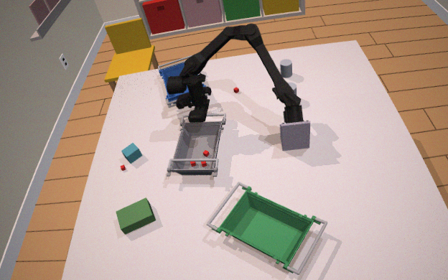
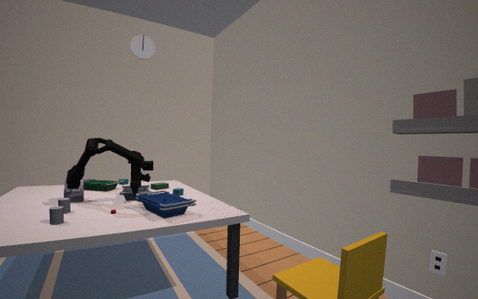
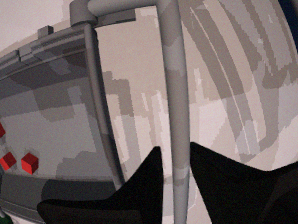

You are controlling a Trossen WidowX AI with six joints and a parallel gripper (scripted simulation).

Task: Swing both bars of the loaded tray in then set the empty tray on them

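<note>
Right now my gripper tip is 50 cm to the right of the green tray and 24 cm past it. The rest, counted from my gripper tip: green block (44 cm to the left, 21 cm ahead, 2 cm below).
</note>
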